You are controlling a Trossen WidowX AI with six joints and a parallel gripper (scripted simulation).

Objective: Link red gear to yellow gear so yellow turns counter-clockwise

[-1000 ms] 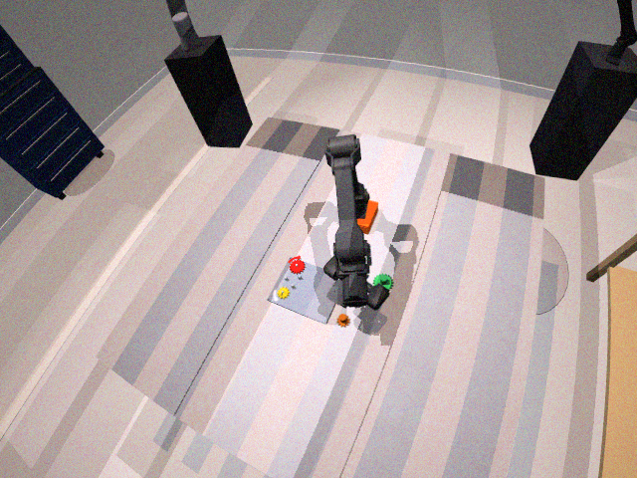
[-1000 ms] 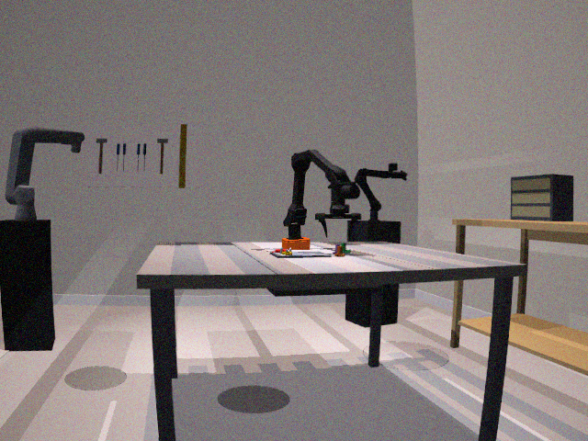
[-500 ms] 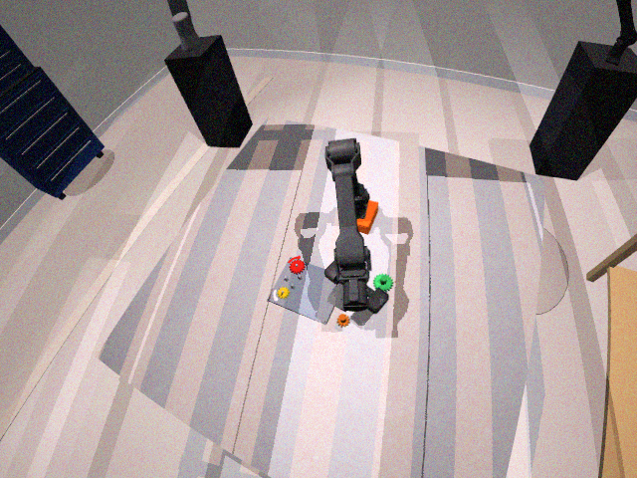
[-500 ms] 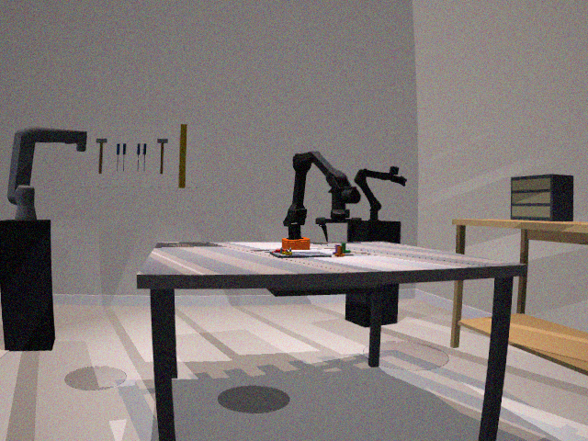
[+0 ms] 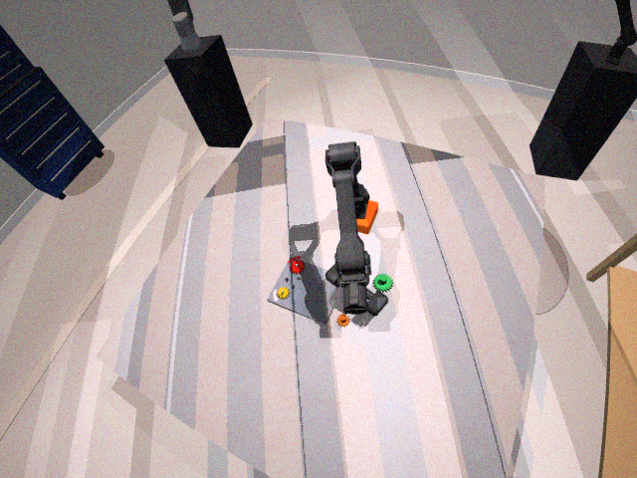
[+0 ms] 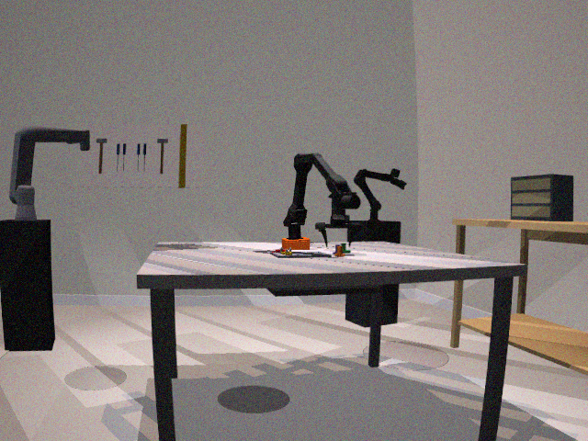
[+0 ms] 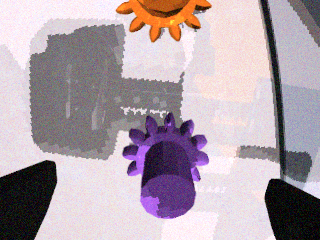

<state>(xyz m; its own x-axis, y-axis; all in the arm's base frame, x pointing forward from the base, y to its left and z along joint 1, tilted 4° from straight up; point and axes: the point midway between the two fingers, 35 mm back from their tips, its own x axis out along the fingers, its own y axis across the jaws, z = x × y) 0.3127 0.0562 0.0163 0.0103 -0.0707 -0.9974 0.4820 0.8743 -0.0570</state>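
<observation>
Right now the purple gear is 1 cm below my gripper tip. Round my gripper tip: green gear: 8 cm behind, 7 cm to the left, 1 cm below; yellow gear: 2 cm ahead, 24 cm to the right, 1 cm below; orange gear: 7 cm ahead, 3 cm to the right, 1 cm below.
</observation>
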